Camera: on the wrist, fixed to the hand. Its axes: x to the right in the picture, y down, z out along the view.
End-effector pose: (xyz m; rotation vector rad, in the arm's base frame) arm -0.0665 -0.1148 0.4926 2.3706 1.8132 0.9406
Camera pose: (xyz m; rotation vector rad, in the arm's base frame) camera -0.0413 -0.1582 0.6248 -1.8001 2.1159 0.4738
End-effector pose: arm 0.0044 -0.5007 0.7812 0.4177 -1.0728 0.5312
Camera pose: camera 0.0430 -0.3660 0.7621 1.1179 0.9586 -1.9091
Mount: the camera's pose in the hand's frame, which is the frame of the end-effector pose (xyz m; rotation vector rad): 0.0247 0.0836 -0.1113 0.0022 0.7102 -3.0548
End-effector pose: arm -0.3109 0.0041 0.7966 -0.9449 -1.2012 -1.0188
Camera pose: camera -0.1988 -0.0817 0.8039 -1.5990 0.6931 1.8088
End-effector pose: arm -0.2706 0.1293 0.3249 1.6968 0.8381 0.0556
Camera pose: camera -0.2615 0.2307 0.4230 1.0702 -2.5522 1.2272
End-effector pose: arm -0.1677 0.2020 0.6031 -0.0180 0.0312 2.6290
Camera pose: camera -0.2294 0.1384 0.4930 -0.4695 0.1054 -0.5015
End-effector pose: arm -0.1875 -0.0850 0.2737 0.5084 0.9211 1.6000
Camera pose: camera -0.3284 -0.0957 0.2693 -1.2560 0.8033 -1.1931
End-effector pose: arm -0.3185 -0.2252 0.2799 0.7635 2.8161 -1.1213
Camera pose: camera -0.2851 -0.0900 0.3042 1.8804 -0.5716 -0.1088
